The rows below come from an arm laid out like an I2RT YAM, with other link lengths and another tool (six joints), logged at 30 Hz.
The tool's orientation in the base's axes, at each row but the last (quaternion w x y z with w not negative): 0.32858 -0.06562 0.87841 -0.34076; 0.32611 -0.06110 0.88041 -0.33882; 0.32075 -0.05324 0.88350 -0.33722; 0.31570 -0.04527 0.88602 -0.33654; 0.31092 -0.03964 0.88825 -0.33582; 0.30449 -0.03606 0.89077 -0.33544; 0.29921 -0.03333 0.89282 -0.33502; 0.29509 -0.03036 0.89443 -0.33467; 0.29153 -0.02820 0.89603 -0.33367
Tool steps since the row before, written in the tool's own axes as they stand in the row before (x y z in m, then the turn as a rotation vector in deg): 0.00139 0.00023 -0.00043 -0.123 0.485 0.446; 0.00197 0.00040 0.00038 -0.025 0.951 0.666; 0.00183 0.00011 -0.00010 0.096 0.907 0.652; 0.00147 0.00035 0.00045 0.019 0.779 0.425; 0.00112 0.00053 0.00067 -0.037 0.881 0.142; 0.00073 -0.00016 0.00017 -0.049 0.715 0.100; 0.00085 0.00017 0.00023 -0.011 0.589 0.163; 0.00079 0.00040 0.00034 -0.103 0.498 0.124; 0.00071 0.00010 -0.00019 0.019 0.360 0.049
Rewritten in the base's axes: -0.00132 -0.00006 -0.00065 0.425 0.162 -0.492; -0.00126 -0.00055 -0.00152 0.537 0.363 -0.963; -0.00149 -0.00043 -0.00098 0.428 0.300 -0.992; -0.00086 -0.00042 -0.00125 0.339 0.352 -0.741; -0.00044 -0.00029 -0.00131 0.234 0.609 -0.610; -0.00052 -0.00042 -0.00038 0.197 0.508 -0.477; -0.00054 -0.00022 -0.00068 0.183 0.364 -0.456; -0.00041 -0.00009 -0.00085 0.224 0.339 -0.329; -0.00068 0.00001 -0.00030 0.063 0.246 -0.261
